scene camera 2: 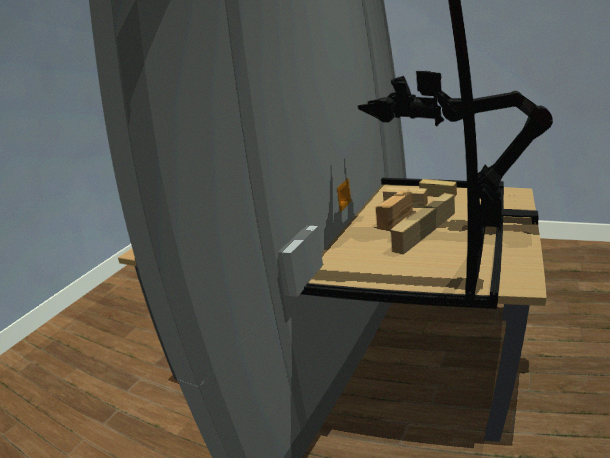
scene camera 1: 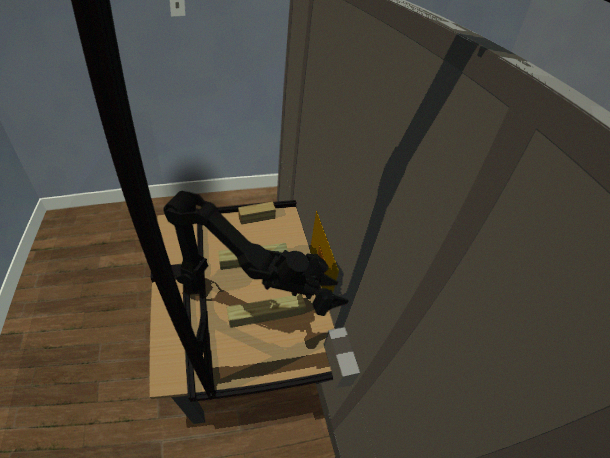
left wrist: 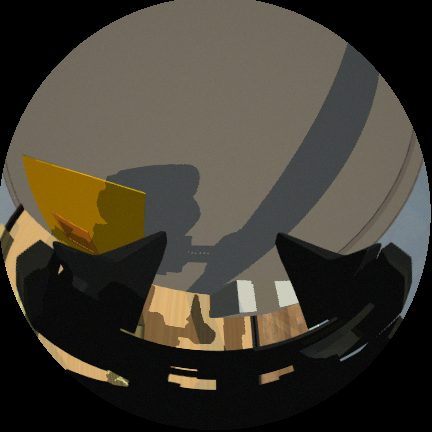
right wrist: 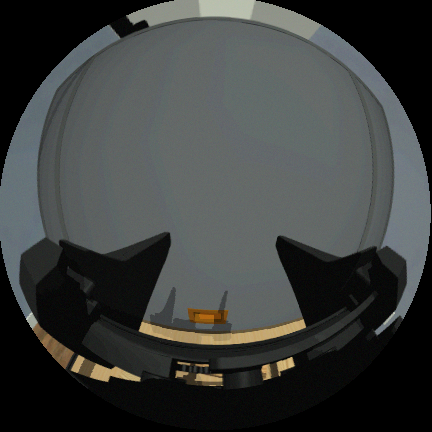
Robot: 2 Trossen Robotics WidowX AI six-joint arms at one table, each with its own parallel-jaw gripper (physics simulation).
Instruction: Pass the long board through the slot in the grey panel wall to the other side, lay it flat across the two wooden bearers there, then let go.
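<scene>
The left gripper (scene camera 1: 342,292) is open and holds nothing. The right gripper (scene camera 2: 363,105) is open, likewise holding nothing. The left wrist view shows the left gripper (left wrist: 222,238) and a grey panel wall (left wrist: 222,130); the right wrist view shows the right gripper (right wrist: 225,240).
</scene>
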